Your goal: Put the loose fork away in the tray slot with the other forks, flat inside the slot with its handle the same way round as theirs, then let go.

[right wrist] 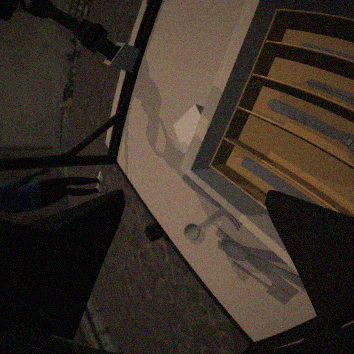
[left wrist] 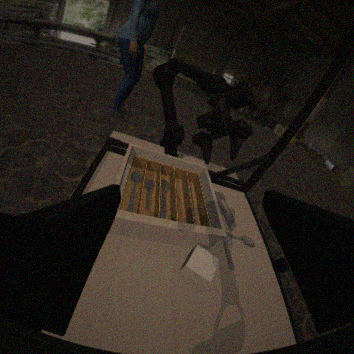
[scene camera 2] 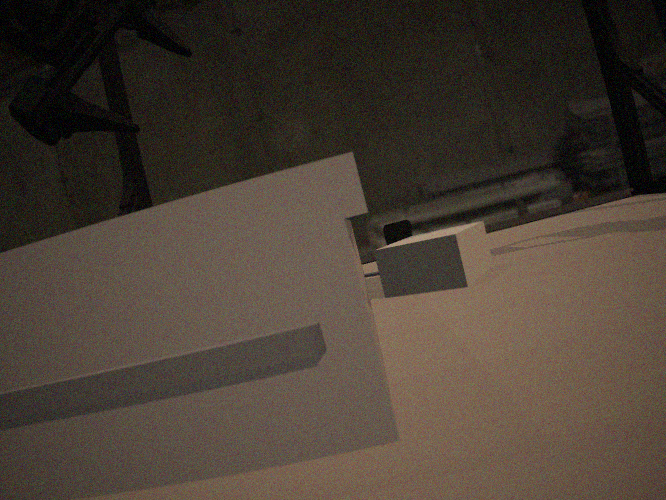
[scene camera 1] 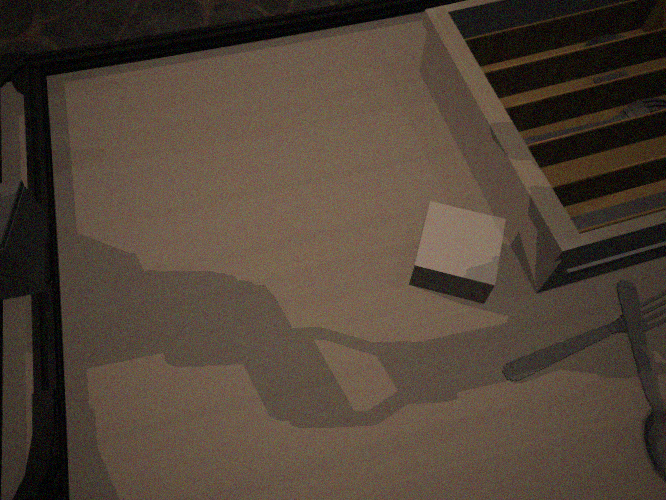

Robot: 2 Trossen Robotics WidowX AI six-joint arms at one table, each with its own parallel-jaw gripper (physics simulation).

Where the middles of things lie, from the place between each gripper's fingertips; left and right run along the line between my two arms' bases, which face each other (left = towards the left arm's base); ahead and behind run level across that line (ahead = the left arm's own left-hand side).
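The cutlery tray (scene camera 1: 542,75) is 21 cm below my right hand, 9 cm ahead of it and 2 cm to the right of it. There's also the white block (scene camera 1: 458,254), and that's 20 cm to the left of my right hand, 3 cm behind it and 22 cm below it.
From my left hand, the cutlery tray is 34 cm to the right, 8 cm behind and 34 cm below, while the white block is 11 cm to the right, 20 cm behind and 35 cm below.
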